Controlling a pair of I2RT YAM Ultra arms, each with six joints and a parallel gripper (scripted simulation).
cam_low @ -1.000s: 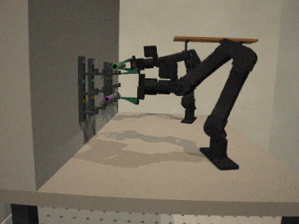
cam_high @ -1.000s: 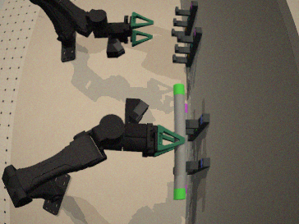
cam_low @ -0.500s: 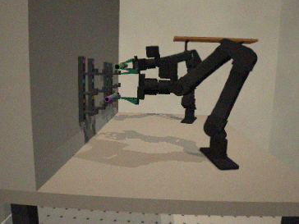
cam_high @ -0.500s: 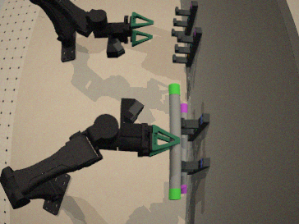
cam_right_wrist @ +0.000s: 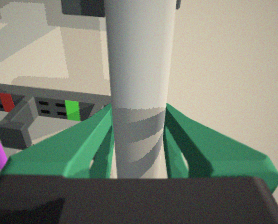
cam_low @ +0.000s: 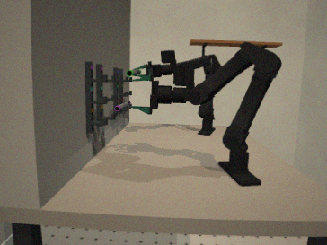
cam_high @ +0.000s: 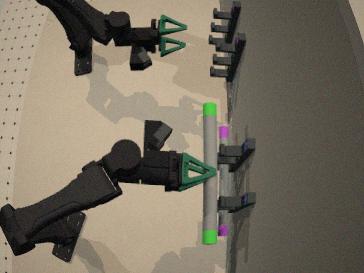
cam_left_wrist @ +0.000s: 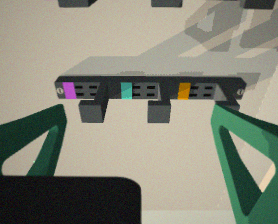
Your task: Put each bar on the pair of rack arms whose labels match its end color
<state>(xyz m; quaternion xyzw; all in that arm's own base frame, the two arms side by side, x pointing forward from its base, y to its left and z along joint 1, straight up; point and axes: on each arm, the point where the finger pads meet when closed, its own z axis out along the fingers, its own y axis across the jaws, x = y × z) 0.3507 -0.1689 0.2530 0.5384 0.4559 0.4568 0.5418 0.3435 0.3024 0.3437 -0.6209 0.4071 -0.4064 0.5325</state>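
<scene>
Right now the magenta-ended bar is 180 mm below my right hand, 60 mm ahead of it and 10 mm to the left of it. From my right hand the other things lie so: green-ended bar right at my right hand; then dark wall 190 mm to the left, 160 mm ahead, 80 mm above.
</scene>
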